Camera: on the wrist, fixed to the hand. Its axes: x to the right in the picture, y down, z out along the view.
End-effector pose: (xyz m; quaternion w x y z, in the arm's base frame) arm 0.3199 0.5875 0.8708 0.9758 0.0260 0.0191 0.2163
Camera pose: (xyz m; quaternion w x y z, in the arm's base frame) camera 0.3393 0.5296 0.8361 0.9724 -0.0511 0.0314 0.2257
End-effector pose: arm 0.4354 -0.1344 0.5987 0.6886 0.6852 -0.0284 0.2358
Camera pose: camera 0.4440 -0.1031 0.5364 0.7352 0.6259 -0.0310 0.2584
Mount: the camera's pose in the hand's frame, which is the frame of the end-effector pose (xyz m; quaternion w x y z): -0.0060 -0.0626 -0.0312 0.9969 -0.0727 0.0290 0.0081
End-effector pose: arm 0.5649 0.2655 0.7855 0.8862 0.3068 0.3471 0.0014
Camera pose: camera 0.5279 0.2303 0.7373 0.8957 0.2442 0.3691 0.0427
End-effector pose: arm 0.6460 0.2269 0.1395 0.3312 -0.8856 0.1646 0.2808
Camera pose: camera 0.6833 0.2518 0.1935 0.2588 -0.9138 0.1605 0.2689
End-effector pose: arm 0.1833 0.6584 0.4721 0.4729 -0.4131 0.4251 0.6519
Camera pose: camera 0.2494 0.6393 0.4582 0.4238 -0.4617 0.3935 0.6726
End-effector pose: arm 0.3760 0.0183 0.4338 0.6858 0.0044 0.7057 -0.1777
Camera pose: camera 0.3306 -0.0309 0.4548 0.6650 -0.0346 0.7363 -0.1202
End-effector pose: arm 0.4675 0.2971 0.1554 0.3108 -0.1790 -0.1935 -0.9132
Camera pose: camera 0.4256 0.3314 0.1107 0.3098 -0.1761 -0.1160 -0.9271
